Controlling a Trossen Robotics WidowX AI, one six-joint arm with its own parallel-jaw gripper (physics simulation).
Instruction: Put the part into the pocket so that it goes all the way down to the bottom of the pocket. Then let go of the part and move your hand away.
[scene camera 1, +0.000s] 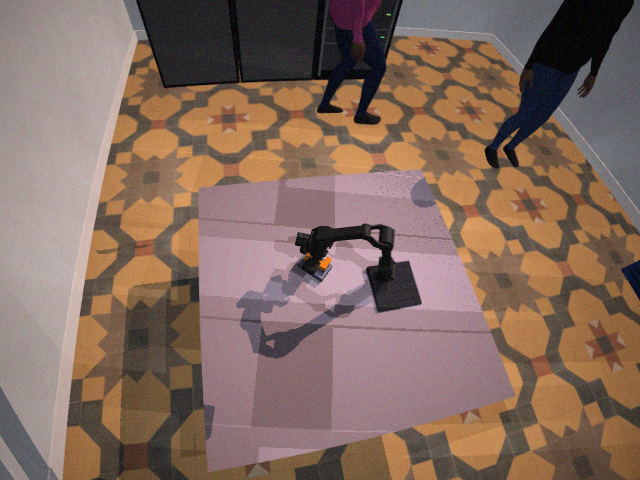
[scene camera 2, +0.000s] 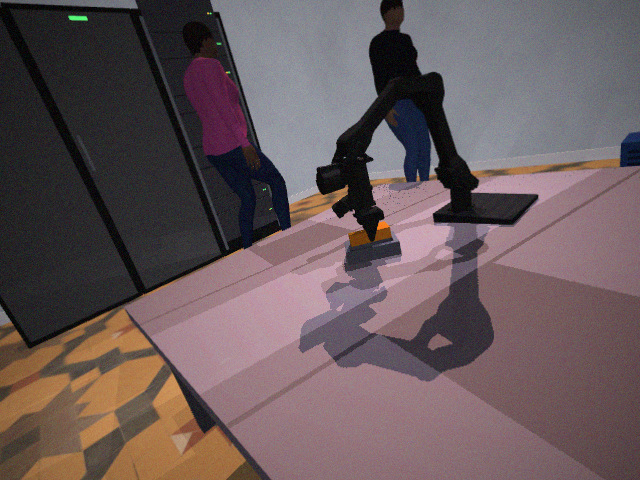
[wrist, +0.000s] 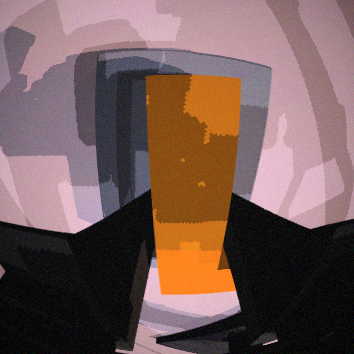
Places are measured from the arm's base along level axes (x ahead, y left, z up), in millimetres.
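Pixels of known places: gripper, between the fingertips: (scene camera 1: 316, 263) (scene camera 2: 371, 239) (wrist: 186, 195); arm's base, origin of its link: (scene camera 1: 384, 275) (scene camera 2: 461, 207) (wrist: 245, 335).
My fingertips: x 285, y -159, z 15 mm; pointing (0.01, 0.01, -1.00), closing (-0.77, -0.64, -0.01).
Observation:
Ahead of a thing's pixels: the offset from my fingertips to its middle. Level surfaces: height alone.
My gripper (scene camera 1: 315, 265) (scene camera 2: 372, 238) (wrist: 186, 195) is shut on the orange part, one finger on each long side. The orange part {11 mm back, 11 mm right, 12 mm up} (scene camera 1: 325, 264) (scene camera 2: 383, 232) (wrist: 195, 120) is a long block, held over the grey pocket block {7 mm ahead, 0 mm left, 21 mm down} (scene camera 1: 320, 277) (scene camera 2: 374, 252) (wrist: 256, 130). In the wrist view the part covers the middle and right of the pocket block, and a dark strip of the pocket shows along the part's left side. In scene camera 2 much of the part stands above the rim. Its lower edge is hidden, so whether it is slightly inside the pocket or above it is unclear.
The pocket block stands on a pinkish table {39 mm down} (scene camera 1: 372, 372) (scene camera 2: 465, 413). The arm's black base plate (scene camera 1: 398, 297) (scene camera 2: 506, 206) is to the right of it. Two people (scene camera 1: 356, 56) (scene camera 1: 547, 87) stand on the floor beyond the table, near dark cabinets (scene camera 1: 191, 41).

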